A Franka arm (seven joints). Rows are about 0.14 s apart.
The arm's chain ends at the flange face. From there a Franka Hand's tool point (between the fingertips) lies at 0.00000 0.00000 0.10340 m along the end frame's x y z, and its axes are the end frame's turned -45 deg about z.
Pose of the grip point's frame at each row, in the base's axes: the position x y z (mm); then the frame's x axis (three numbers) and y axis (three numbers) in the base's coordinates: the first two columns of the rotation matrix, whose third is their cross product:
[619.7 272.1 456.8 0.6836 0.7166 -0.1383 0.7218 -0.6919 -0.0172]
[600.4 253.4 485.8 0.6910 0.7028 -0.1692 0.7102 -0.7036 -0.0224]
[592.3 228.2 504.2 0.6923 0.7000 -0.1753 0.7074 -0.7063 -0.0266]
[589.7 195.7 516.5 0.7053 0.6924 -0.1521 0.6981 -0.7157 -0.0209]
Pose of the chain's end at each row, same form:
[630.9 281.2 559.2 0.9938 0.0175 -0.1100 0.0270 -0.9960 0.0856]
[614.3 264.2 587.7 0.9908 -0.0006 -0.1355 0.0136 -0.9945 0.1038]
[607.0 239.1 606.0 0.9897 -0.0045 -0.1428 0.0107 -0.9944 0.1051]
[602.5 205.2 618.7 0.9924 -0.0165 -0.1223 -0.0051 -0.9957 0.0928]

